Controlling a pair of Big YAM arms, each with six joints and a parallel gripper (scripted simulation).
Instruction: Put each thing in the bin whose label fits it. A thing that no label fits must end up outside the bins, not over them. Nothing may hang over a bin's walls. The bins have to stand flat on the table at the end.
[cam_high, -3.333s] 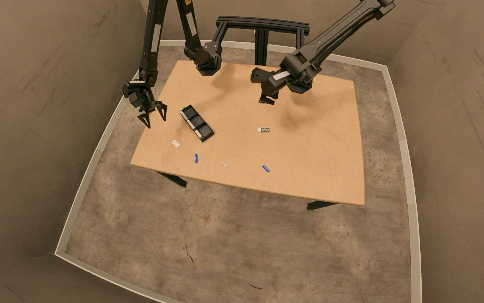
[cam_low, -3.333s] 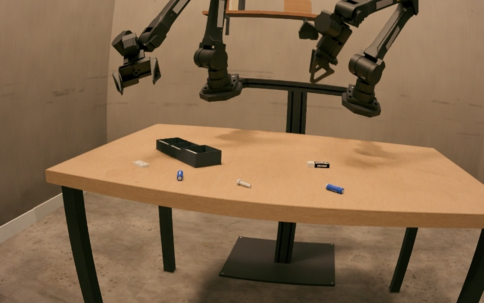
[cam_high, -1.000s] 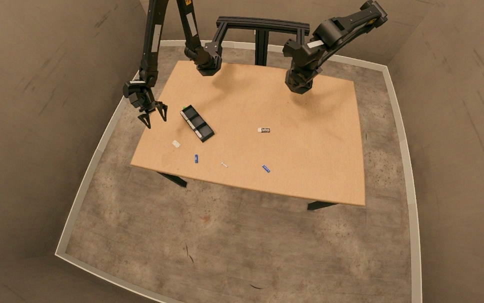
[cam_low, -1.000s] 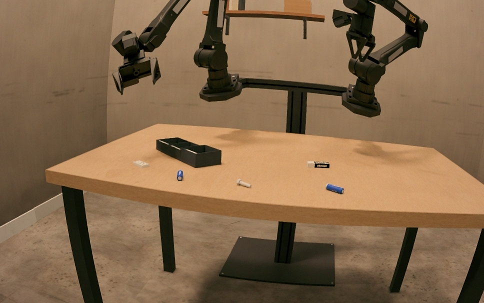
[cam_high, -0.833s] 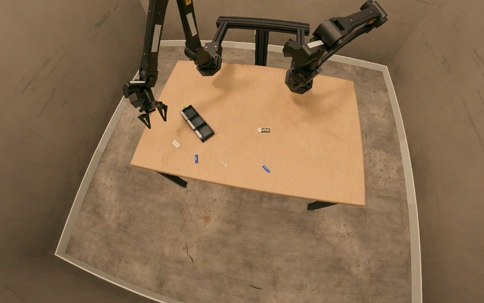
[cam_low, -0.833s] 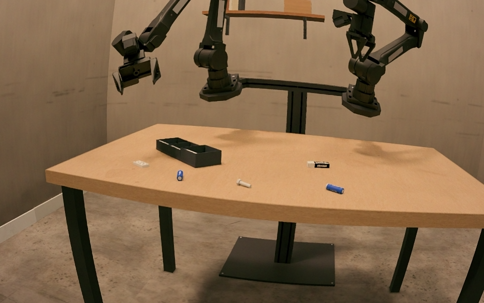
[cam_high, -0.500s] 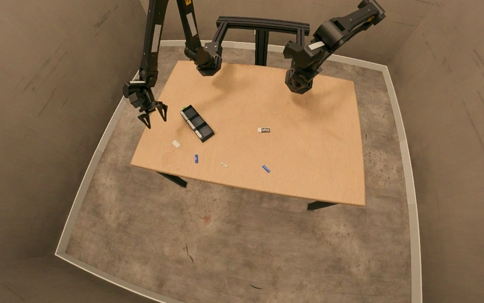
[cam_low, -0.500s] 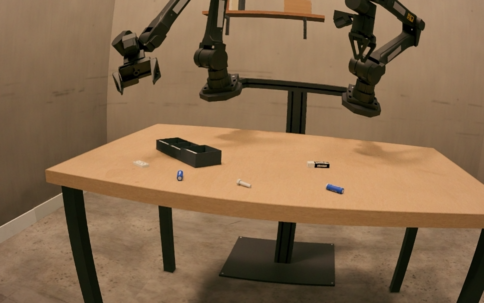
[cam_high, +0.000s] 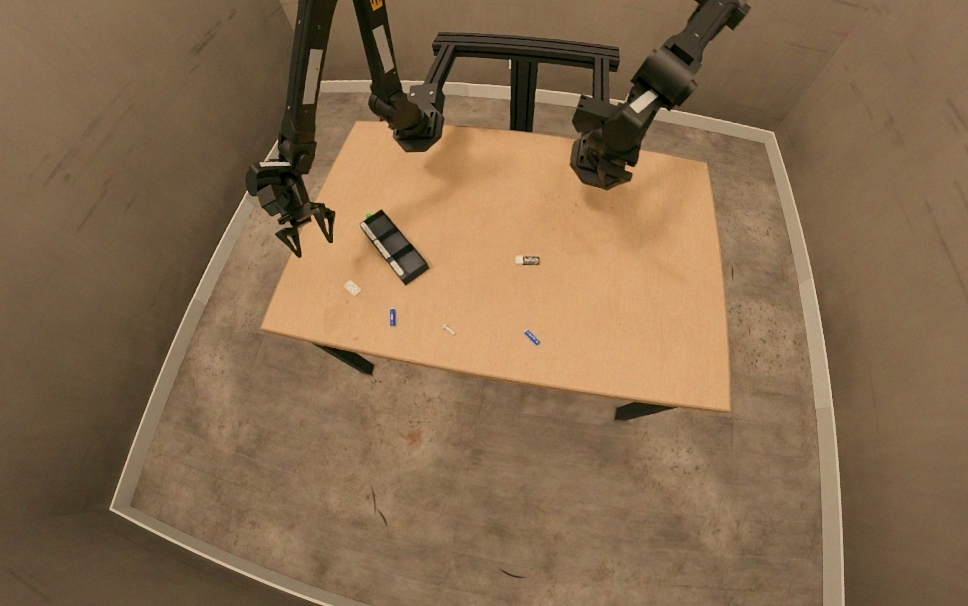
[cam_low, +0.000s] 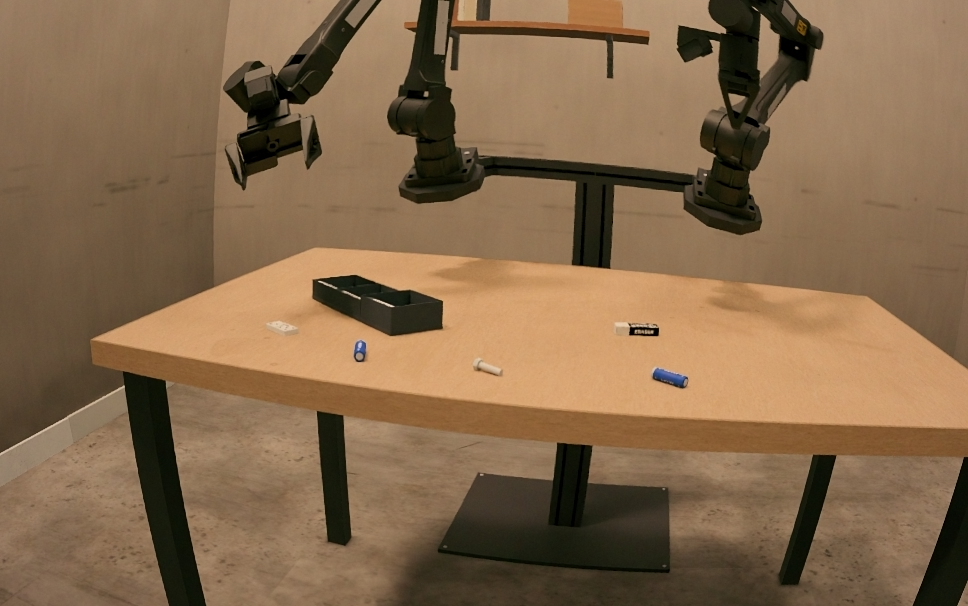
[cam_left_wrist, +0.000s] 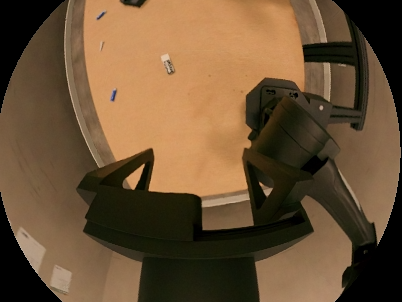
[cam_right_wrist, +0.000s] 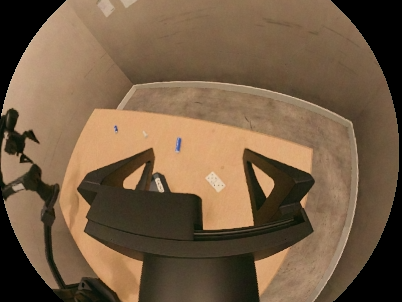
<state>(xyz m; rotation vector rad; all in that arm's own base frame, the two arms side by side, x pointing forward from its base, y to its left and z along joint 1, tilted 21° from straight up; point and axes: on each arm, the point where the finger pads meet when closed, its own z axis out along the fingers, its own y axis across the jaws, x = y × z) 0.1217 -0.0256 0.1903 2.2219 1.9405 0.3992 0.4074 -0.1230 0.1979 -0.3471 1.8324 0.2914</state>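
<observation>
The black bin tray lies 200 mm below my right hand, 150 mm behind it and 90 mm to the left of it. From my right hand the other things lie so: green die (230 mm behind, 210 mm below, 30 mm to the right); white bolt (320 mm to the left, 210 mm below, 40 mm ahead); flat white block (210 mm below, 20 mm to the left).
</observation>
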